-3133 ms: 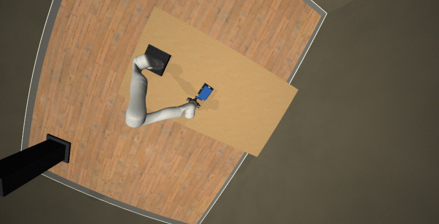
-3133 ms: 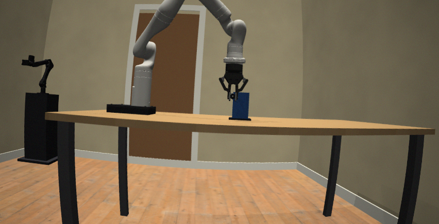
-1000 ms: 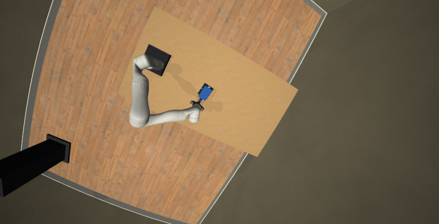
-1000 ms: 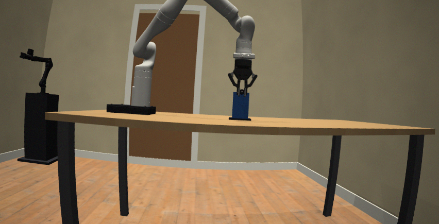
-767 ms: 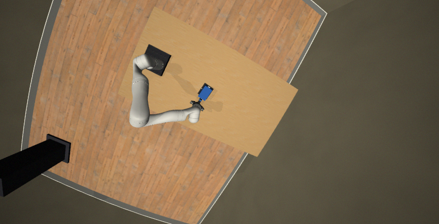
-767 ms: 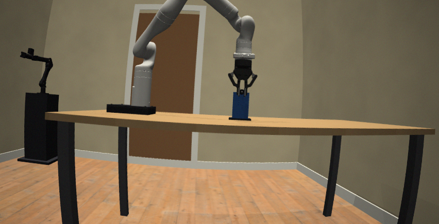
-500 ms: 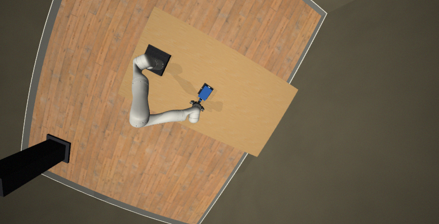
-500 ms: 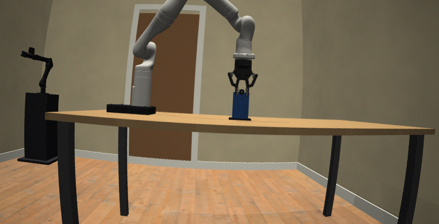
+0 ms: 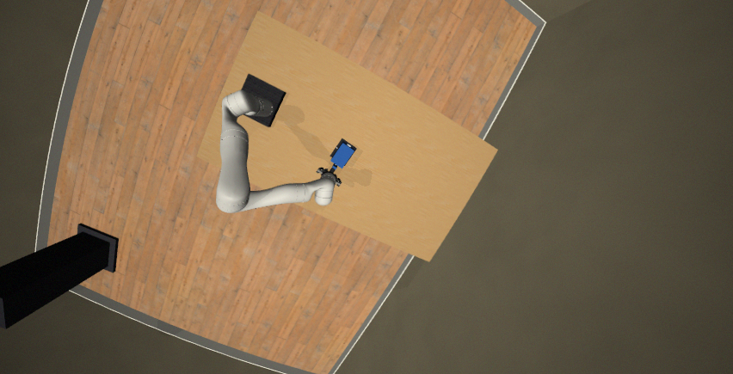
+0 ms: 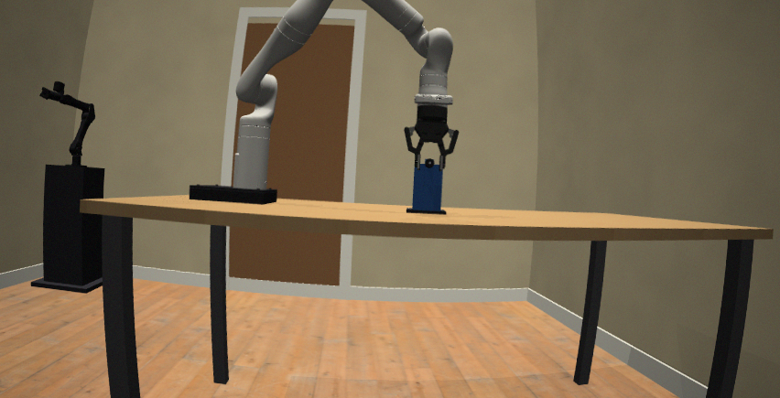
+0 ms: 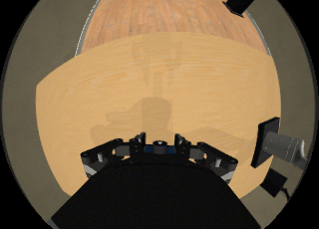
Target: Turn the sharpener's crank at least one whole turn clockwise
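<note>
My gripper is now 2 cm to the right of the dark crank knob.
</note>
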